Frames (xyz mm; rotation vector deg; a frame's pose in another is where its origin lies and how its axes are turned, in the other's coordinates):
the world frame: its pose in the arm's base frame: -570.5 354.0 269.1 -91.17 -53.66 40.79
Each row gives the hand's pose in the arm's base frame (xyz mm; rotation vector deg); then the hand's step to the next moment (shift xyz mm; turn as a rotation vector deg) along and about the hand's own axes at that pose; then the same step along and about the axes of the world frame.
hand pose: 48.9 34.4 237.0 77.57 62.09 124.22
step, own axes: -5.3 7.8 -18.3 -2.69 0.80 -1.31
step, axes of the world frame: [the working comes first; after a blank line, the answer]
step, axes of the arm's base frame: -12.8 -16.0 -1.7 0.20 -2.80 -1.32

-20.3 0.4 3.1 -2.35 1.56 -1.28
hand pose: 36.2 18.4 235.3 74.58 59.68 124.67
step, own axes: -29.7 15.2 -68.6 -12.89 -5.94 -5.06
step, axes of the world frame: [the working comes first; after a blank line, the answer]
step, axes of the arm's base frame: -44.8 -56.3 -25.3 1.65 -6.63 -13.43

-72.0 20.4 14.9 -5.28 14.00 -1.80
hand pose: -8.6 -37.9 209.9 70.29 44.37 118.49
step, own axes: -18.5 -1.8 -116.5 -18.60 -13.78 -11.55
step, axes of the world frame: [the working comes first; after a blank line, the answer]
step, axes of the arm's base frame: -97.2 -33.0 -58.1 -0.38 -6.95 -24.92

-79.4 39.9 77.5 -6.94 24.82 2.23
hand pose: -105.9 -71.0 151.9 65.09 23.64 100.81
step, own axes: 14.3 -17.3 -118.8 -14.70 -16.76 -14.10
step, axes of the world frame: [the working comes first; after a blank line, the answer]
step, axes of the arm's base frame: -91.5 44.9 -65.1 -1.30 -1.67 -26.29

-9.6 41.3 113.2 -2.89 25.54 5.93
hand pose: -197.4 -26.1 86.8 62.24 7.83 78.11
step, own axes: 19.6 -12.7 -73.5 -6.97 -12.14 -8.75
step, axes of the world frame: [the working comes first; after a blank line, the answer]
step, axes of the arm's base frame: -33.1 58.0 -38.6 1.03 1.03 -16.44

32.0 26.1 65.1 0.91 16.17 3.21
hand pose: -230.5 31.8 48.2 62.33 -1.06 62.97
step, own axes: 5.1 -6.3 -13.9 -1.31 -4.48 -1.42
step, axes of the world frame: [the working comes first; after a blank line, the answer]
step, axes of the arm's base frame: 0.5 13.3 -9.0 1.88 -0.02 -4.50

11.5 7.8 8.2 0.80 4.77 -0.61
